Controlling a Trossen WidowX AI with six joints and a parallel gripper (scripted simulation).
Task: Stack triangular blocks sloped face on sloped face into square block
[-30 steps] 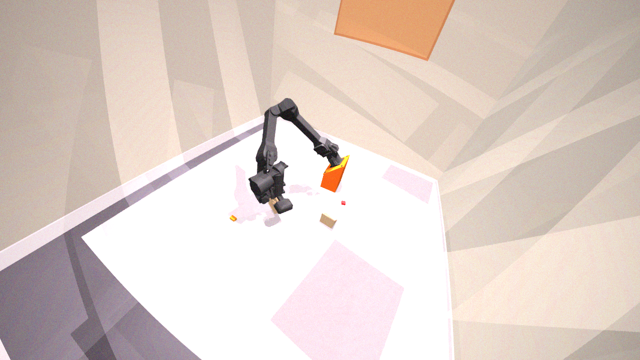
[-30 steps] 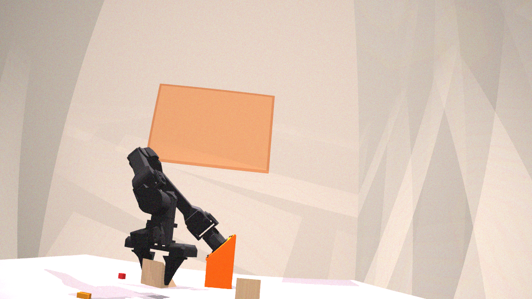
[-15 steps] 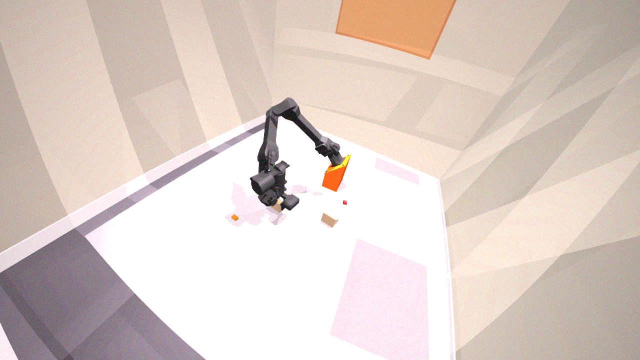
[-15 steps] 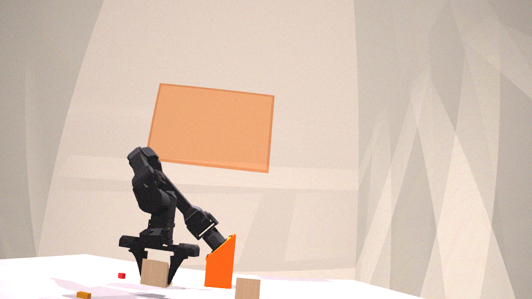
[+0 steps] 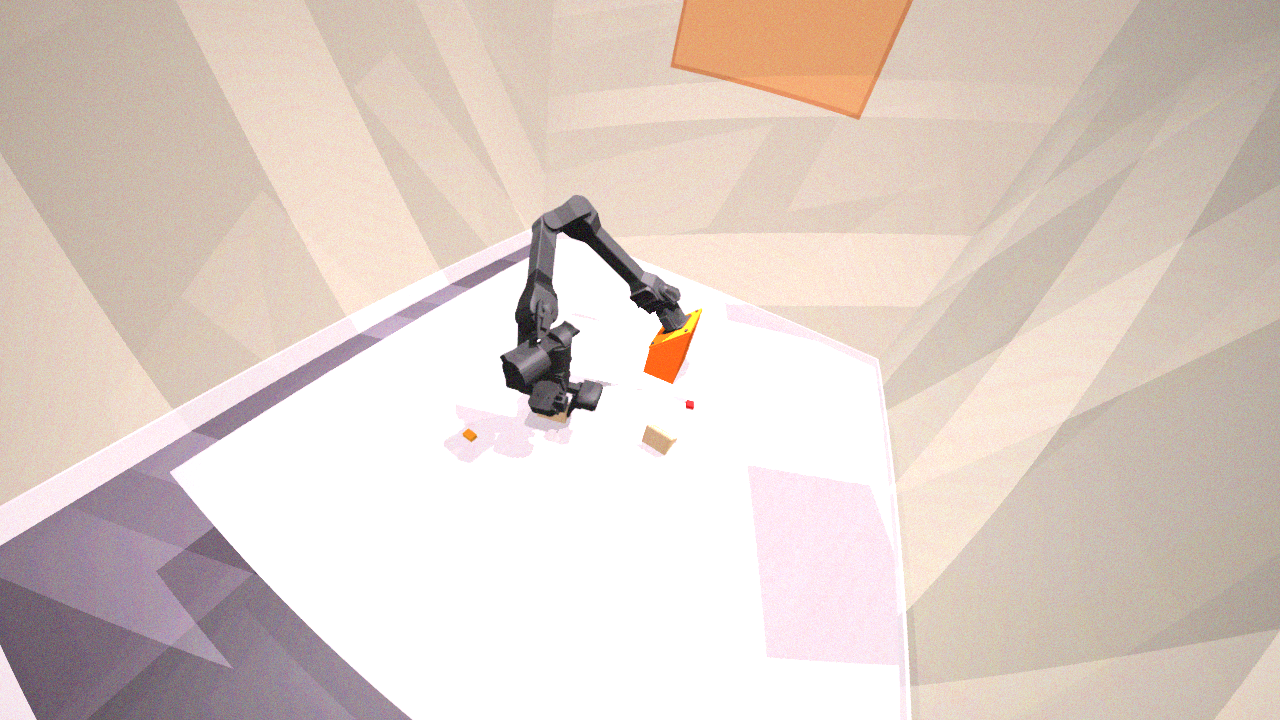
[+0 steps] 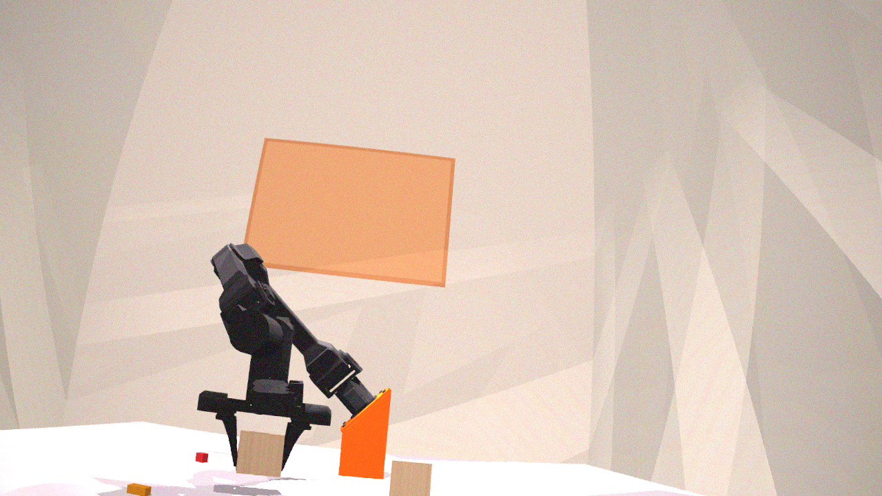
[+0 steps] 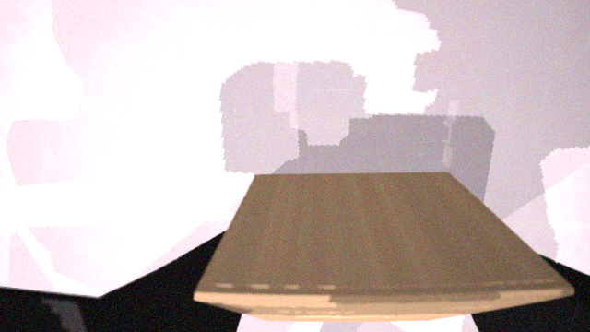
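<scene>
My gripper tip is now 1 cm below the tan wooden triangular block. From my gripper tip the other things lie so: small orange-yellow cube 13 cm ahead, 12 cm to the right, 3 cm below.
</scene>
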